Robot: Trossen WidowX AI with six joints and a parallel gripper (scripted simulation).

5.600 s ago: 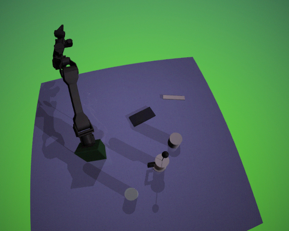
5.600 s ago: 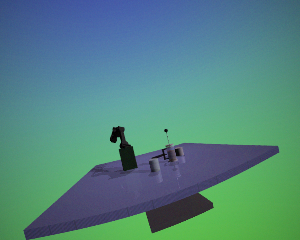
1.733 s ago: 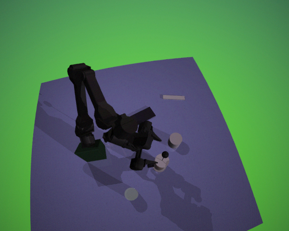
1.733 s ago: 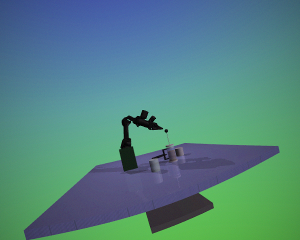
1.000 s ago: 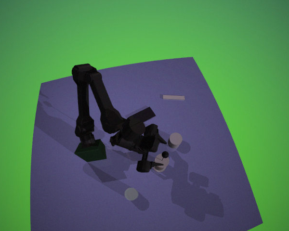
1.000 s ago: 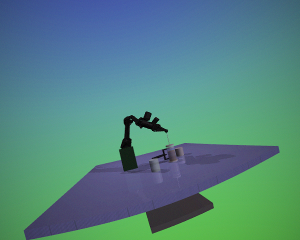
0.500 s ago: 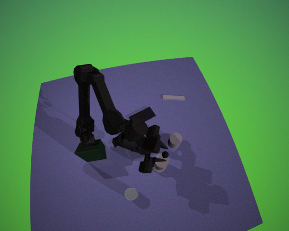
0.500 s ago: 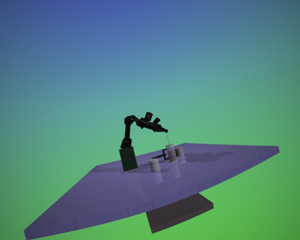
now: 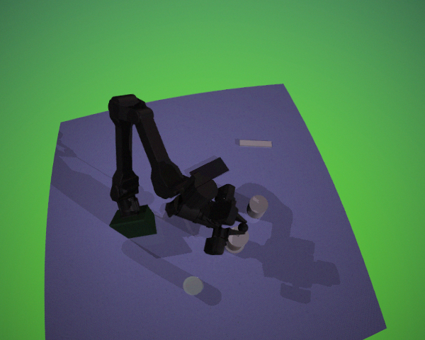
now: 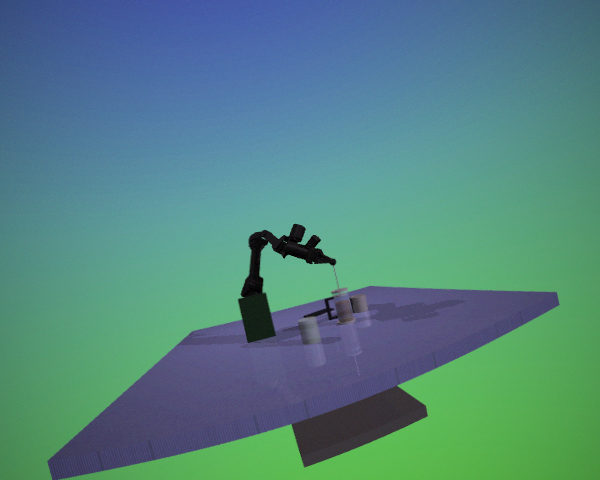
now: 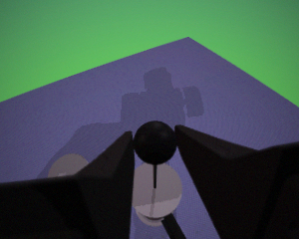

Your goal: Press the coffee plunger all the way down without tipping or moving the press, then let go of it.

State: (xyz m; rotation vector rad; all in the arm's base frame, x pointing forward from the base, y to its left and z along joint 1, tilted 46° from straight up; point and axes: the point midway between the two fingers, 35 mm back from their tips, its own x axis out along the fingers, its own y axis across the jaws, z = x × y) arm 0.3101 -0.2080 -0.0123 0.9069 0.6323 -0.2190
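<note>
Now: gripper tip 2 cm past the coffee press and 13 cm above it. The rest, counted from my gripper tip: pale flat bar (22 cm ahead, 41 cm to the left, 25 cm below).
</note>
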